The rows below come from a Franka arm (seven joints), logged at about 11 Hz.
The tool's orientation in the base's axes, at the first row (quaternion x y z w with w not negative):
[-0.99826, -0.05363, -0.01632, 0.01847]
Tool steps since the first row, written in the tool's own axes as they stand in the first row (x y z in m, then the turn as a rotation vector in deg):
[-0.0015, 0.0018, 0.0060, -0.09, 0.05, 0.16]
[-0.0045, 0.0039, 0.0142, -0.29, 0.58, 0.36]
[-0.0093, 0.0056, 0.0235, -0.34, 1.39, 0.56]
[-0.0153, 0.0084, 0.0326, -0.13, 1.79, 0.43]
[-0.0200, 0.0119, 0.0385, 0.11, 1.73, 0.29]
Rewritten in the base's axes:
[-0.0011, -0.0017, -0.0061, -0.08, -0.05, -0.16]
[-0.0036, -0.0038, -0.0145, -0.21, -0.59, -0.39]
[-0.0079, -0.0056, -0.0240, -0.17, -1.40, -0.62]
[-0.0133, -0.0087, -0.0334, 0.08, -1.78, -0.50]
[-0.0174, -0.0125, -0.0396, 0.30, -1.70, -0.35]

